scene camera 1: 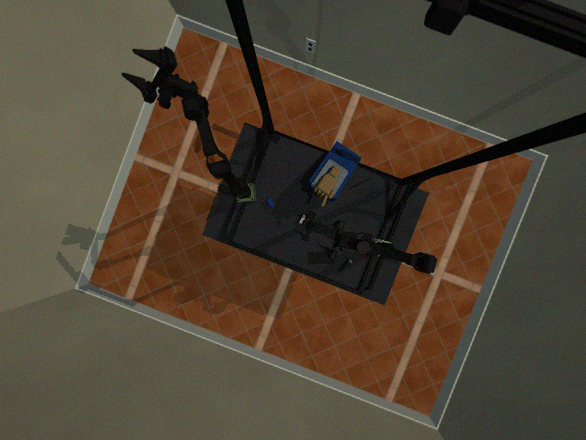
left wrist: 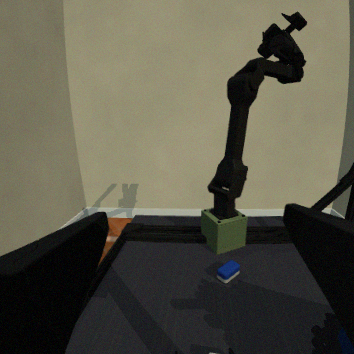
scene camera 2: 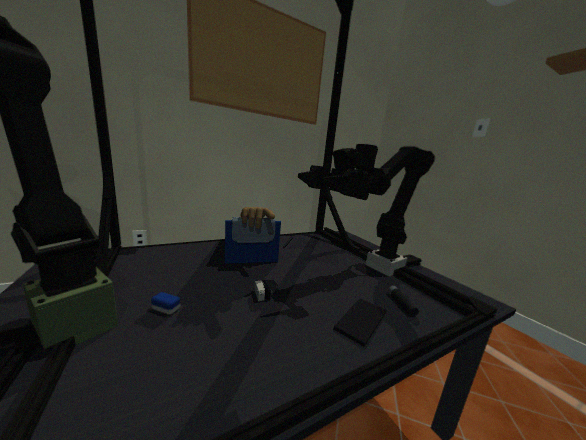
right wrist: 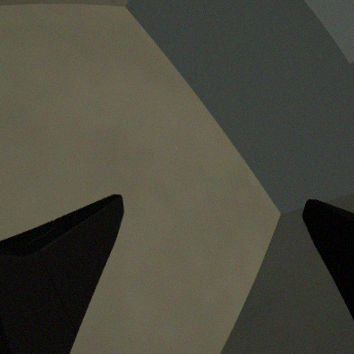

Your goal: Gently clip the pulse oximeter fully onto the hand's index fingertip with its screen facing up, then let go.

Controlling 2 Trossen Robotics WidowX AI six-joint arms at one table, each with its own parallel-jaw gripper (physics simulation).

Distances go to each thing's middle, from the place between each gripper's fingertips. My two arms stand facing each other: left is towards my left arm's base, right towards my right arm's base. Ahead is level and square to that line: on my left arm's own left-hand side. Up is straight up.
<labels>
The blue stand (scene camera 2: 235,252) lies 380 mm behind my left hand, 20 mm to the right of it and 280 mm below it.
I see my right gripper 740 mm to the right of the blue stand, 700 mm above it and 110 mm past it.
</labels>
